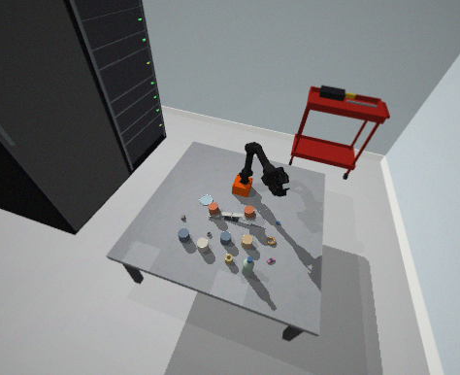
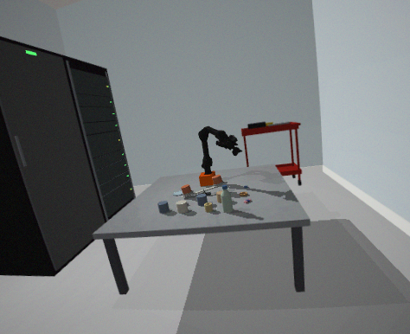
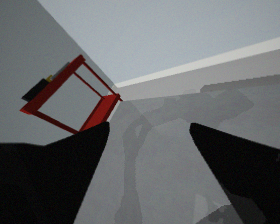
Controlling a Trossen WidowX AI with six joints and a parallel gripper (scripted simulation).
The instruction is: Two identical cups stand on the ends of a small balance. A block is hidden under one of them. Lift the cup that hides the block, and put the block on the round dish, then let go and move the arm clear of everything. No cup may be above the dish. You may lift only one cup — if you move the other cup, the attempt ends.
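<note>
Right now the orange cup is 30 cm ahead of my gripper tip, 42 cm to the right of it and 25 cm below it. The rest, counted from my gripper tip: grey block (29 cm ahead, 40 cm to the right, 26 cm below); then green bottle (55 cm ahead, 19 cm below); then tan cup (38 cm ahead, 10 cm to the right, 27 cm below).
</note>
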